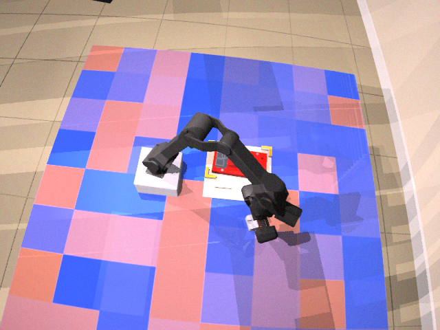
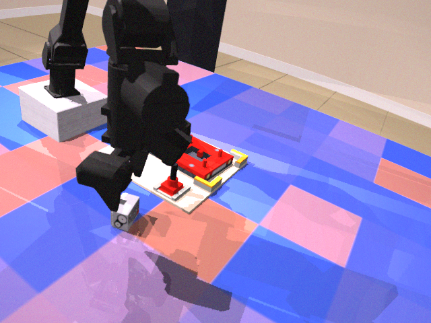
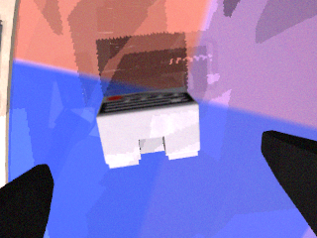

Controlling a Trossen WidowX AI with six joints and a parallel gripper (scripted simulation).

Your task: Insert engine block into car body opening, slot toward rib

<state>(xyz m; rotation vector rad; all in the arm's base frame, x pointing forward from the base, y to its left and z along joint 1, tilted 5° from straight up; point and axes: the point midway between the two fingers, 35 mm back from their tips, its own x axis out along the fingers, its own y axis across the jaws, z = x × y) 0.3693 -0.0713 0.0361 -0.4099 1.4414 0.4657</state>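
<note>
Now: gripper tip 4 cm above the grey engine block.
</note>
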